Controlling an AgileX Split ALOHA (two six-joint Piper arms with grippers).
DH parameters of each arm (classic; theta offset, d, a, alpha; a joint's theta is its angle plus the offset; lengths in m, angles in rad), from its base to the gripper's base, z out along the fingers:
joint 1: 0 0.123 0 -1.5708
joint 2: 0.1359 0 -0.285 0
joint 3: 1.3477 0 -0.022 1.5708
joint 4: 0 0.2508 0 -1.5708
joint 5: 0 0 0.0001 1.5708
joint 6: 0 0.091 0 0
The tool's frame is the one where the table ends.
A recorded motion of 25 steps. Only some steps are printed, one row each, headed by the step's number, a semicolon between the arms.
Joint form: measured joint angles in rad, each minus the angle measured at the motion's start. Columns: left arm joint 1, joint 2, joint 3, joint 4, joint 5, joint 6; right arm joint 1, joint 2, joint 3, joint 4, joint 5, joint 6.
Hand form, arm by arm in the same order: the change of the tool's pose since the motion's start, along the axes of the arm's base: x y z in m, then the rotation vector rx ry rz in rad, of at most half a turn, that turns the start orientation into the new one. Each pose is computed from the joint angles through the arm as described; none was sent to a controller.
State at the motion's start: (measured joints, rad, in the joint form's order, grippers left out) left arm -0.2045 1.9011 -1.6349 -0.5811 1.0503 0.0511; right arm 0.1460 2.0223 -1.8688 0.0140 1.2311 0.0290
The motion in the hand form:
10: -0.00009 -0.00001 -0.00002 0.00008 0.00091 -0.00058; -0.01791 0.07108 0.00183 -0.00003 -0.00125 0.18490
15: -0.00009 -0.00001 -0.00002 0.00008 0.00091 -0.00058; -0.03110 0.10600 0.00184 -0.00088 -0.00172 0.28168
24: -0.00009 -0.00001 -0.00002 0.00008 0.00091 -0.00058; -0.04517 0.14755 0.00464 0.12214 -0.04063 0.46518
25: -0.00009 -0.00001 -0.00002 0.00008 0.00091 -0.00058; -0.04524 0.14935 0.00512 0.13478 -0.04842 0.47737
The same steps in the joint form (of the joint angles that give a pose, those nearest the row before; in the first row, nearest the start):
10: 0.0000 0.0000 0.0000 0.0000 0.0011 0.0000; 0.1683 -0.0044 0.0000 0.0044 0.0035 -0.0174
15: 0.0000 0.0000 0.0000 0.0000 0.0011 0.0000; 0.2541 -0.0044 0.0000 0.0065 0.0035 -0.0290
24: 0.0000 0.0000 0.0000 0.0000 0.0011 0.0000; 0.3263 -0.0044 0.0000 0.1528 -0.0575 -0.1623
25: 0.0000 0.0000 0.0000 0.0000 0.0011 0.0000; 0.3273 -0.0044 0.0000 0.1676 -0.0664 -0.1768

